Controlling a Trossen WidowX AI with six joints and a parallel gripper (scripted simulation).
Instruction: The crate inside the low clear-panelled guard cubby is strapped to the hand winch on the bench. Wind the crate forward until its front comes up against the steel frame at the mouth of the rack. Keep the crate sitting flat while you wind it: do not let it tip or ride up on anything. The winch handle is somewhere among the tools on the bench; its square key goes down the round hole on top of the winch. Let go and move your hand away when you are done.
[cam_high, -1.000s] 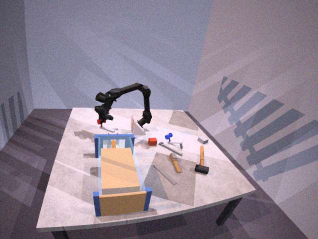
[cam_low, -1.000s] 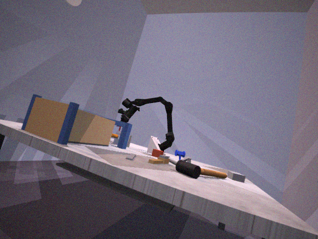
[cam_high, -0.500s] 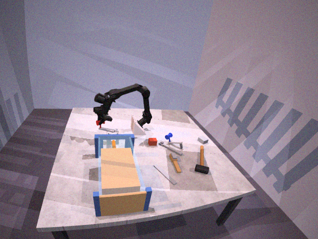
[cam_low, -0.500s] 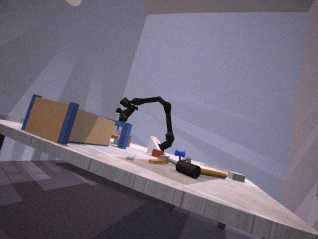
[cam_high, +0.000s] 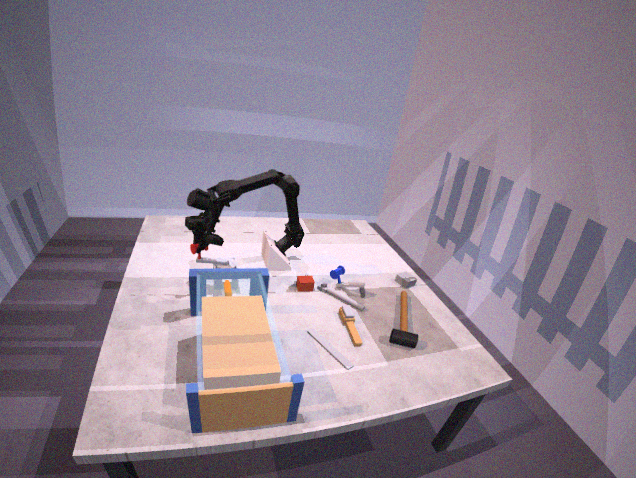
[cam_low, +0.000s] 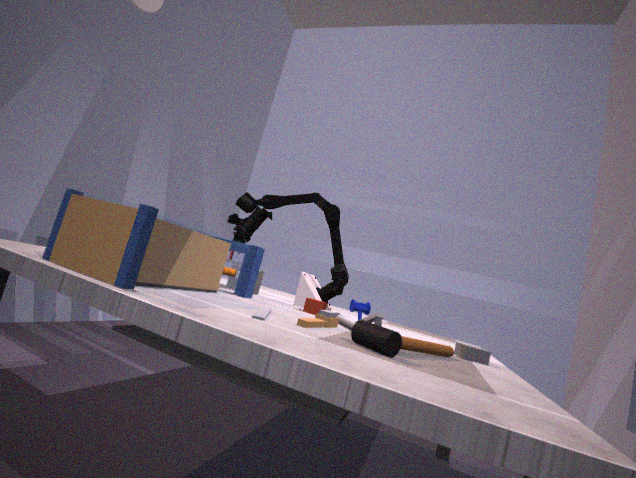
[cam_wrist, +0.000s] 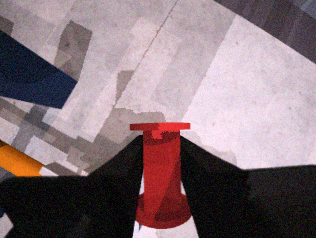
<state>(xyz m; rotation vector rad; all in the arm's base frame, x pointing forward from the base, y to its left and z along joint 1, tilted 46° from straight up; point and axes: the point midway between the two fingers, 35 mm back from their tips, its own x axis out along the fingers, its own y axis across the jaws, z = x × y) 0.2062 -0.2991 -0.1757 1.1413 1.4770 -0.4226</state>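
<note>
My gripper tip is 50 mm to the right of the winch handle, 30 mm above it and 10 mm past it. Also, from my gripper tip: red winch handle grip 10 mm to the left, 10 mm behind; then pale winch body 100 mm to the left, 100 mm below, 20 mm behind; then clear-panelled cubby 400 mm ahead, 150 mm to the left, 20 mm below.
</note>
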